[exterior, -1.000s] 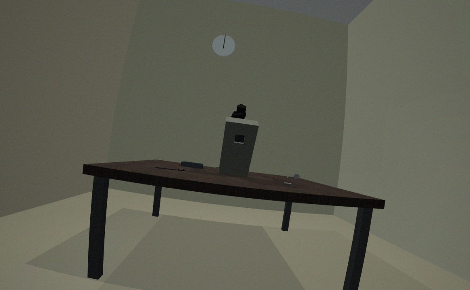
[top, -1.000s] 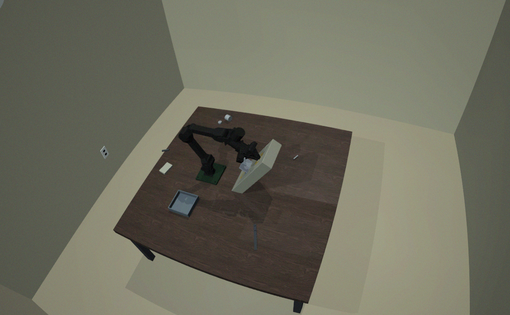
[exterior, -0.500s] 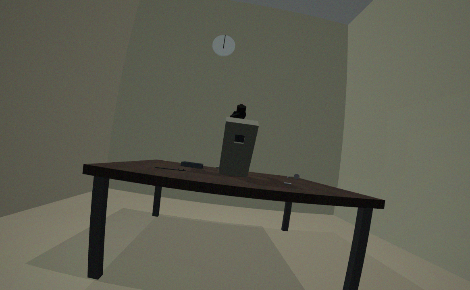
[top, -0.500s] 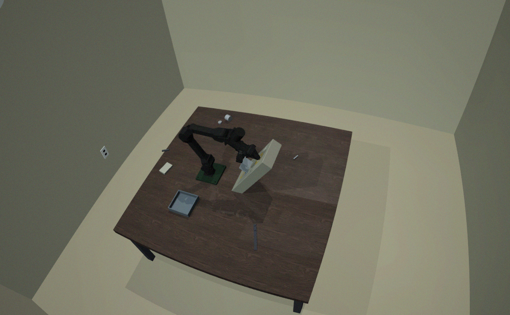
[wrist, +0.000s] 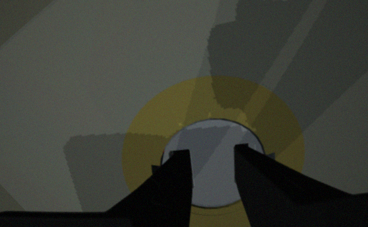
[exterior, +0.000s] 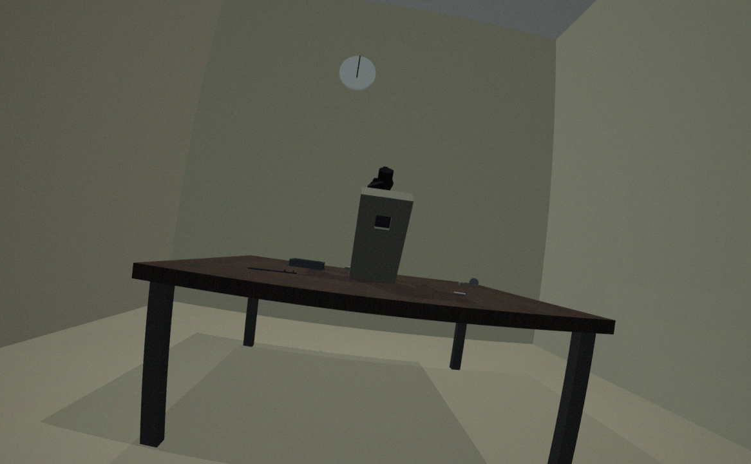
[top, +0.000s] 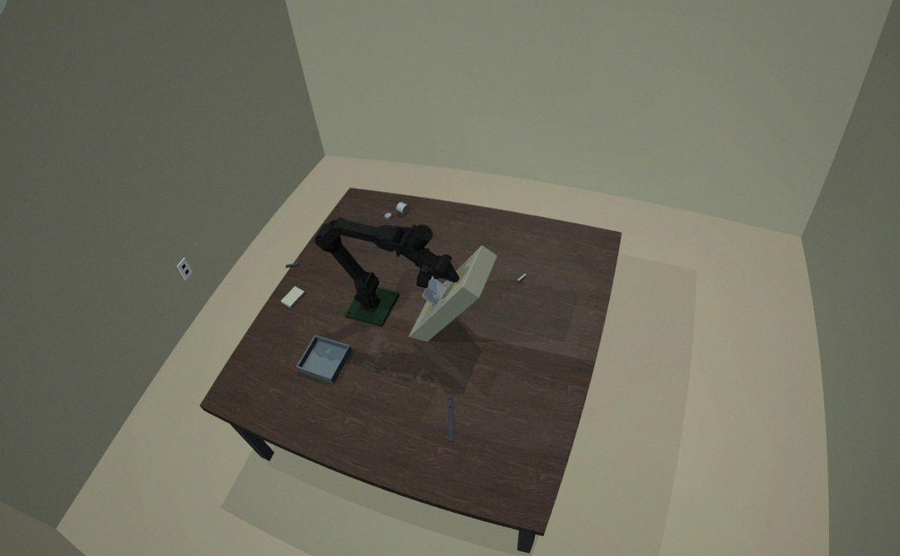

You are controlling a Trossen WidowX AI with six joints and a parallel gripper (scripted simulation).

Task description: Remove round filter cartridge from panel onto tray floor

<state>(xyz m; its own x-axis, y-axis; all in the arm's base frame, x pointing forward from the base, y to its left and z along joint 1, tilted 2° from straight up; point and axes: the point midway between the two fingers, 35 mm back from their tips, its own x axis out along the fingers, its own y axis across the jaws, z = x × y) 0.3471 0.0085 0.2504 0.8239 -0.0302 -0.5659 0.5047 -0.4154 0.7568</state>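
Right now my gripper tip is 1 cm short of the filter cartridge and 1 cm above it. Also, from my gripper tip: tray 43 cm behind, 28 cm to the right, 23 cm below; then short pin 28 cm to the left, 24 cm below, 13 cm ahead; then beige service panel 8 cm below, 4 cm behind.
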